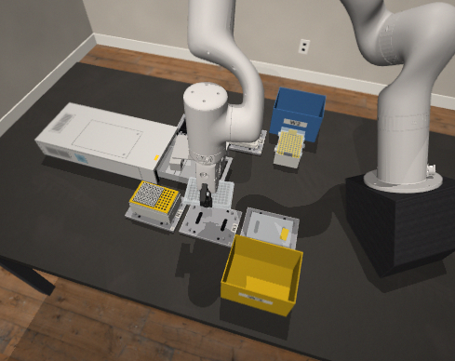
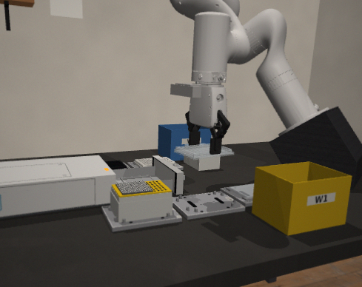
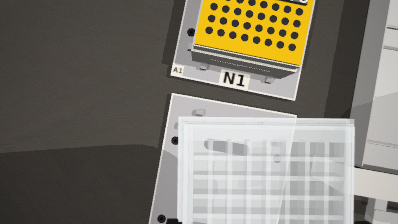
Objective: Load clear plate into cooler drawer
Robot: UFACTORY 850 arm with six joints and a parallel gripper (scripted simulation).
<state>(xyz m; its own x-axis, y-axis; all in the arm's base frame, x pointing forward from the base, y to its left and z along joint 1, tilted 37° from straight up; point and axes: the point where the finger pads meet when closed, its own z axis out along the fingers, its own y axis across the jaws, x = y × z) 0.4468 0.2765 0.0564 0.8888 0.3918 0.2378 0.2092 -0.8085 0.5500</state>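
Now: the drawer 160 mm to the right of my hand, 150 mm ahead of it and 120 mm below it. The rest, counted from my hand: yellow-topped tip rack 160 mm ahead, 100 mm below, 20 mm to the left; then clear well plate 10 mm below; then clear lid 180 mm behind, 140 mm below, 30 mm to the right.
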